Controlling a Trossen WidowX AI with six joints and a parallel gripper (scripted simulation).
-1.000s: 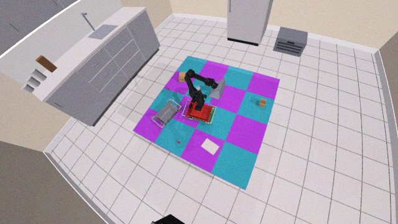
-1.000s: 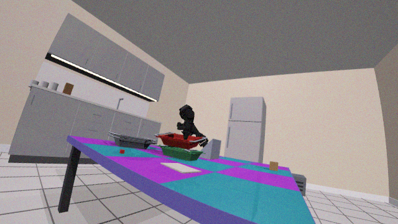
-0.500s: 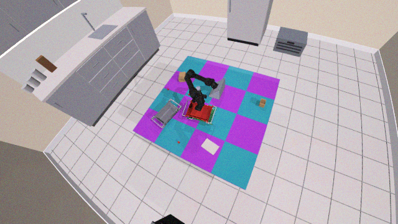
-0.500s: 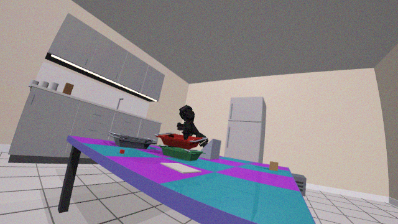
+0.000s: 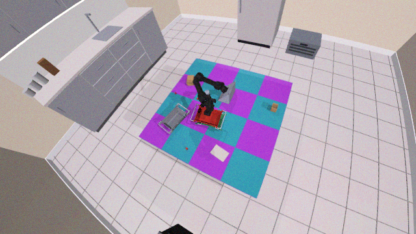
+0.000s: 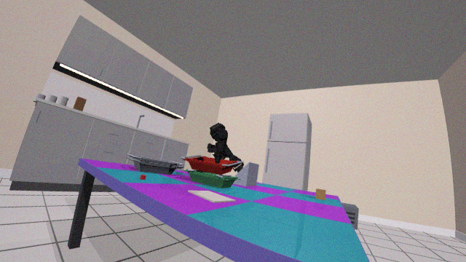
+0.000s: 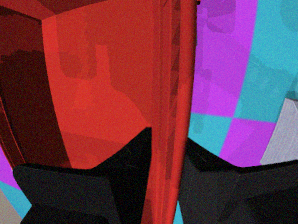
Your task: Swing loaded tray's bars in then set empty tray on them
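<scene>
Right now the red tray is 70 mm ahead of my gripper tip, 10 mm to the left of it and 20 mm above it. From my gripper tip the other things lie so: white flat plate 320 mm ahead, 230 mm to the left, 100 mm below.
</scene>
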